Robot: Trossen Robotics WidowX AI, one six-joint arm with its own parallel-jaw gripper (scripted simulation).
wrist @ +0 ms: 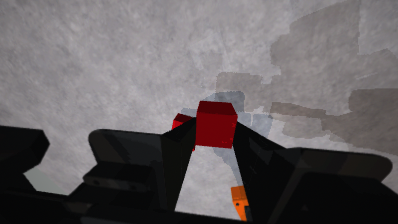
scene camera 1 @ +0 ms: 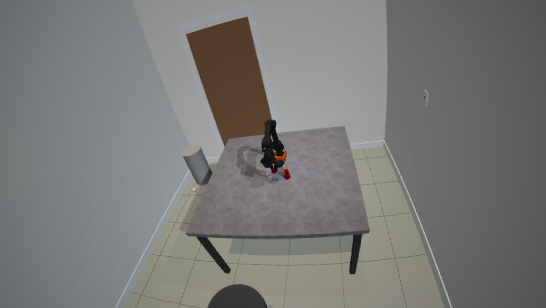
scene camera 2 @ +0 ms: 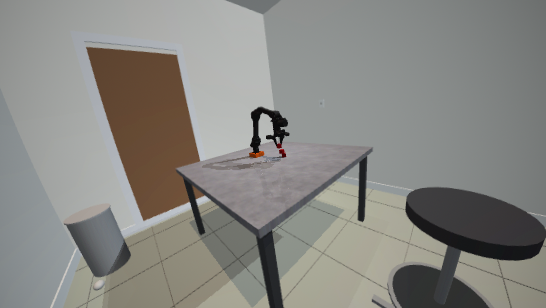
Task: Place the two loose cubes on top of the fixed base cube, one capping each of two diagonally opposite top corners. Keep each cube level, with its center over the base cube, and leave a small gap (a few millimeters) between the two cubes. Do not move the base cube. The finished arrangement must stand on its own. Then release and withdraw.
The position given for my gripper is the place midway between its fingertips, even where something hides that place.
My gripper [wrist: 214,123] holds a red cube [wrist: 215,121].
